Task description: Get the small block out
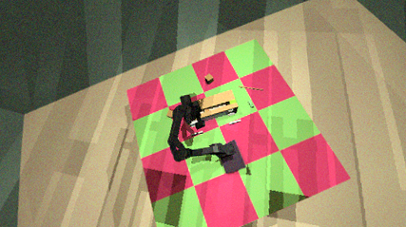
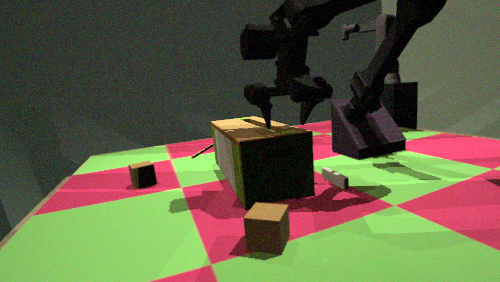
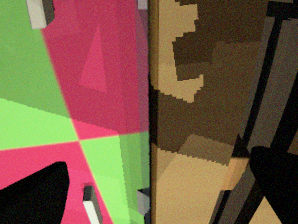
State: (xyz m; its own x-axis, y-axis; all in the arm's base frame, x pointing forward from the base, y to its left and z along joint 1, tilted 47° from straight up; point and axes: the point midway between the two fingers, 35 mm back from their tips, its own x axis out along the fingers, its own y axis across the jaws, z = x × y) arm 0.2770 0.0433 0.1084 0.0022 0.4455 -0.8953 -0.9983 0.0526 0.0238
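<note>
Right now the small brown block is 40 mm to the right of my gripper tip, 40 mm below it and 40 mm ahead of it. Also, from my gripper tip: thin stick: 450 mm to the right, 130 mm ahead, 120 mm below; box: 70 mm to the right, 60 mm below, 20 mm ahead.
</note>
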